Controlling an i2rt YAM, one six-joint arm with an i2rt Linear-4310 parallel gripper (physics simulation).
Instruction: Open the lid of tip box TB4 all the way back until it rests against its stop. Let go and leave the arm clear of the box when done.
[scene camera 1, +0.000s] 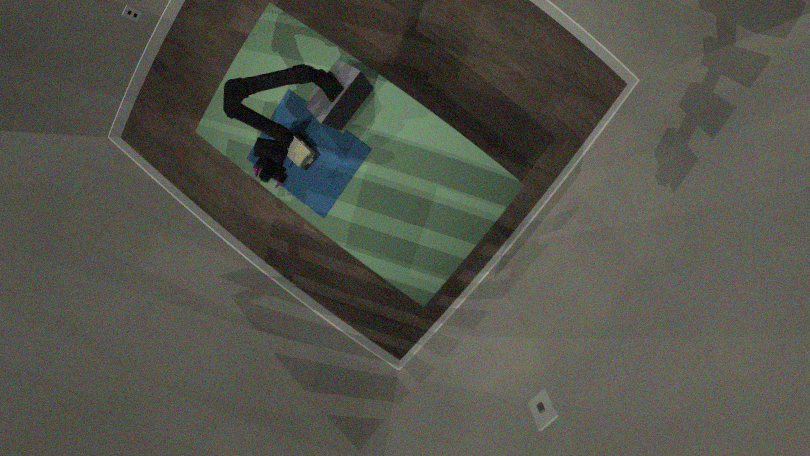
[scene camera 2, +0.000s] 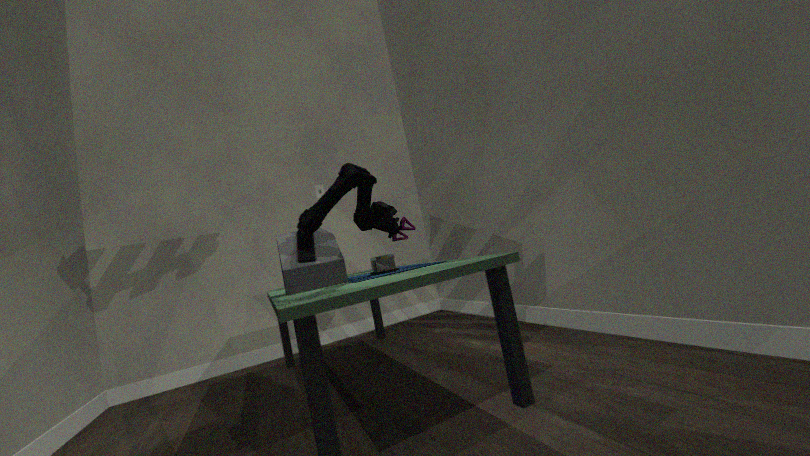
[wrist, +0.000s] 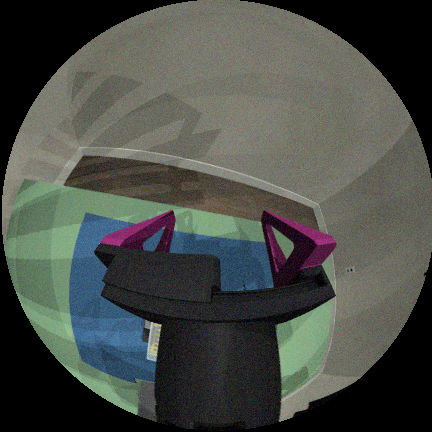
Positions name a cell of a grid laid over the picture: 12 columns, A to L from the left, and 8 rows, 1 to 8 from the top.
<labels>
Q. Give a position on a blue mat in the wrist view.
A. D7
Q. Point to my gripper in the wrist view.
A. At G4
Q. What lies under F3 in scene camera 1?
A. A blue mat.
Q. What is my gripper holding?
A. Nothing.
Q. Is my gripper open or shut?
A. Open.
</labels>
